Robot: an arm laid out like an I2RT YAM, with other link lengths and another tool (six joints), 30 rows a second.
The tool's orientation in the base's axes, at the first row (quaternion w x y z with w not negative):
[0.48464 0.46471 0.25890 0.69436]
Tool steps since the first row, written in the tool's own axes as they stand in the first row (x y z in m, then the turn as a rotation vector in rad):
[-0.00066 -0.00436 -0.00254 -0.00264 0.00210 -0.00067]
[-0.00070 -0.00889 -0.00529 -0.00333 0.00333 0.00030]
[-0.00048 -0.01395 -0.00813 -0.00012 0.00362 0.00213]
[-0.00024 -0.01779 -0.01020 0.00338 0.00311 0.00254]
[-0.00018 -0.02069 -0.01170 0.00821 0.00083 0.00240]
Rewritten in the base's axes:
[-0.00033 0.00136 -0.00489 -0.00125 -0.00318 0.00037]
[-0.00083 0.00336 -0.00977 -0.00084 -0.00439 0.00151]
[-0.00121 0.00583 -0.01502 0.00036 -0.00174 0.00381]
[-0.00143 0.00776 -0.01893 0.00060 0.00163 0.00495]
[-0.00152 0.00910 -0.02191 0.00098 0.00695 0.00495]

